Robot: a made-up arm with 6 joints.
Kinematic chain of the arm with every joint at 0, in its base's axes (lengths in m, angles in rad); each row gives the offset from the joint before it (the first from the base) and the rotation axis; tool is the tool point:
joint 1: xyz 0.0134 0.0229 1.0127 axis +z
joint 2: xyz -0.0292 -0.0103 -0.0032 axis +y
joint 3: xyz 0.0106 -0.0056 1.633 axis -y
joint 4: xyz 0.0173 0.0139 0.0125 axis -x
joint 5: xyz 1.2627 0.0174 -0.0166 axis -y
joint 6: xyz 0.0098 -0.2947 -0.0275 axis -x
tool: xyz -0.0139 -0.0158 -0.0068
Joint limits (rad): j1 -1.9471..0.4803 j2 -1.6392..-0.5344 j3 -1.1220..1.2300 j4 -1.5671..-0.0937 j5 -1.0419..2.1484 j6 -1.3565..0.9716
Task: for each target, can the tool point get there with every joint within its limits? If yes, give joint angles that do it. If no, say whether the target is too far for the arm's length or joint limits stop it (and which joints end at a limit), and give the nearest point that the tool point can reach.
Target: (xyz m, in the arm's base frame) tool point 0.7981 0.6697 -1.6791
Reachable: no: joint limits stop it (at a limit: joint 1, joint 2, joint 3, joint 4, joint 5) | nearest point 0.2020 0.4207 1.2820 | short by 3.031 m
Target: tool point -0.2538 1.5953 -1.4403
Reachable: no: joint limits stop it (at a limit: joint 2, joint 3, joint 5) | nearest point -0.0606 0.4582 1.2815 | short by 2.956 m
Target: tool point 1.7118 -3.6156 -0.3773
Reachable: no: too far | nearest point -0.3151 -0.4536 1.4319 | short by 4.169 m
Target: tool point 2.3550 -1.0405 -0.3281
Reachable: no: joint limits stop it (at a limit: joint 1, joint 2, joint 3) | nearest point 0.3004 -0.1251 1.5963 | short by 2.960 m
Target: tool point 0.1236 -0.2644 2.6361
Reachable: yes | joints -0.5444 -0.6810 -0.2703 -0.7718 1.6366 -1.1406
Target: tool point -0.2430 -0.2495 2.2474
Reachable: yes | joints 0.1208 -1.0899 -0.5794 -0.4877 -0.3476 0.0651
